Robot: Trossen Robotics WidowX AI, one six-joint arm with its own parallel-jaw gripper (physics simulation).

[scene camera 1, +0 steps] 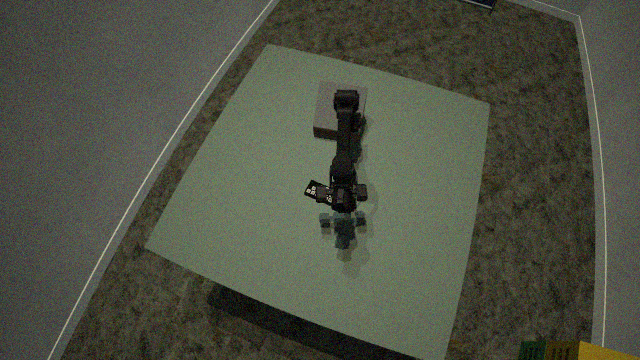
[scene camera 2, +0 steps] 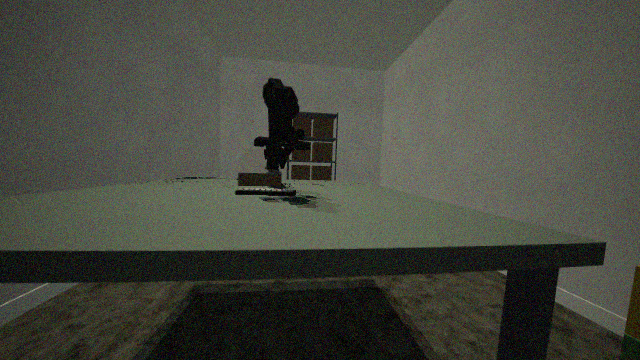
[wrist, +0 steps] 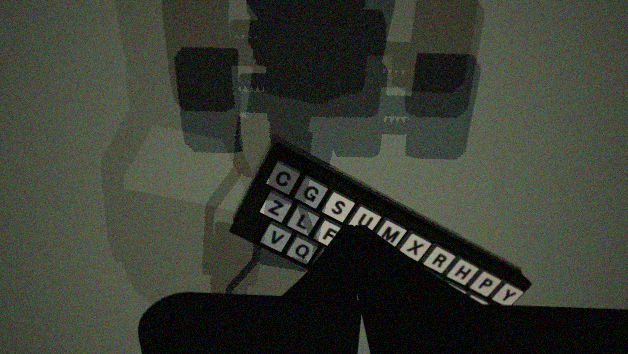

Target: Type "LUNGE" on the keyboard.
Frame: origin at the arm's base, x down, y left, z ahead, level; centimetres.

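Seen in the pictures: gripper, fingertip midpoint: (scene camera 2: pixel 282 168) (wrist: pixel 352 236); arm's base at its link origin: (scene camera 2: pixel 272 165).
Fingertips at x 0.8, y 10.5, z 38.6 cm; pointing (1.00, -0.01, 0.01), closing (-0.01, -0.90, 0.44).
Pixels of each thing's top centre, then the offset from my fingertips to it. Level surfaces: height alone.
- black keyboard at its top centre: (wrist: pixel 386 263) (scene camera 2: pixel 267 189) (scene camera 1: pixel 330 195) dx +7.9, dy -6.1, dz -4.3 cm
- U key at its top centre: (wrist: pixel 364 221) dx +7.9, dy -3.1, dz -2.2 cm
- G key at its top centre: (wrist: pixel 311 193) dx +7.9, dy +0.9, dz -2.1 cm
- shaded L key at its top centre: (wrist: pixel 302 221) dx +7.9, dy +0.4, dz -4.1 cm
- pale green table at its surface level: dx +9.6 cm
The black keyboard (scene camera 1: pixel 311 190) (scene camera 2: pixel 265 192) (wrist: pixel 415 247) with pale letter keys lies flat on the table, slanted in the wrist view. My gripper (scene camera 2: pixel 282 166) (wrist: pixel 352 236) is shut and empty, pointing down above the keyboard with a gap in scene camera 2. In the wrist view its tips overlap the lower part of the U key (wrist: pixel 366 218). The G key (wrist: pixel 311 193) and the shaded L key (wrist: pixel 303 220) show to the left. The N and E keys are hidden behind the fingers. In scene camera 1 the arm covers the fingertips and the keyboard's right part.
The pale green table (scene camera 1: pixel 240 200) (scene camera 2: pixel 150 225) carries a box-shaped block (scene camera 1: pixel 325 112) (scene camera 2: pixel 252 179) at the arm's base. The arm's dark shadow or reflection falls on the table beyond the keyboard. A shelf rack (scene camera 2: pixel 336 145) with brown boxes stands far behind.
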